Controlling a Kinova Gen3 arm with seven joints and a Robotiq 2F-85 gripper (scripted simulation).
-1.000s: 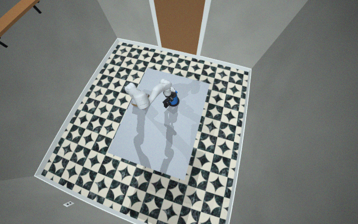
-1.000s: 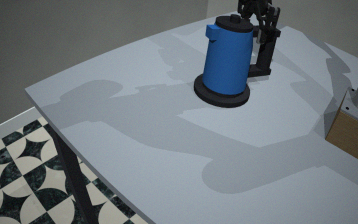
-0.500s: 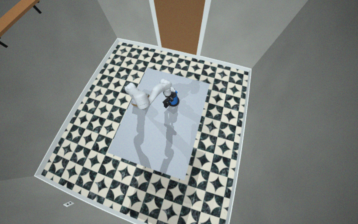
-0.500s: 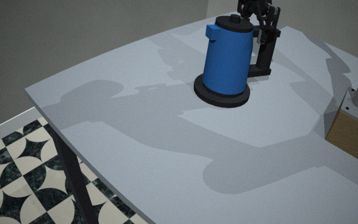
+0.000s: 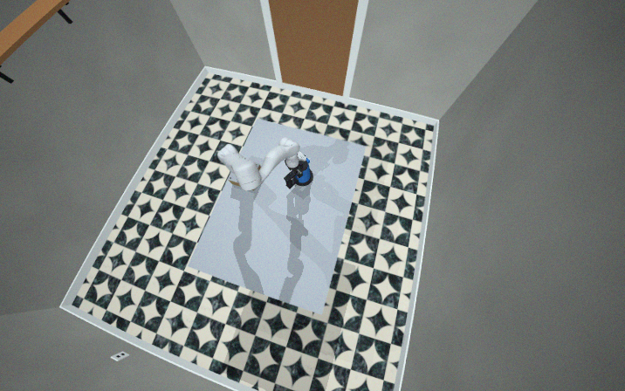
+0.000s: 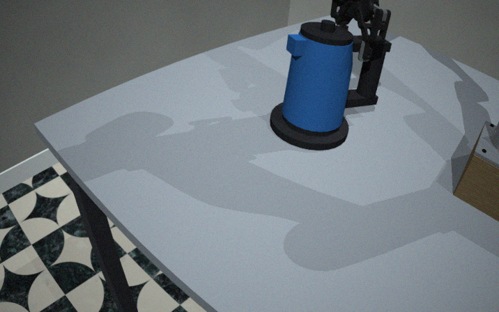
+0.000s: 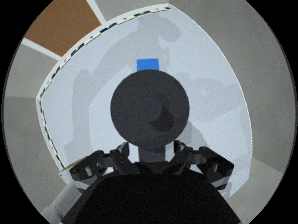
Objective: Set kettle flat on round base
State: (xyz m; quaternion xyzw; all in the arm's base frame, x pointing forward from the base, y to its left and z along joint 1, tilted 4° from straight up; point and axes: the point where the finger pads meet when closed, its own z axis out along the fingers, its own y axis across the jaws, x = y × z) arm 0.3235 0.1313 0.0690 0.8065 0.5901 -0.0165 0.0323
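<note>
Right now the blue kettle is 50 mm below my hand, 20 mm to the left of it and 10 mm ahead of it. Round my hand: round black base (150 mm below, 60 mm to the left, 20 mm ahead).
</note>
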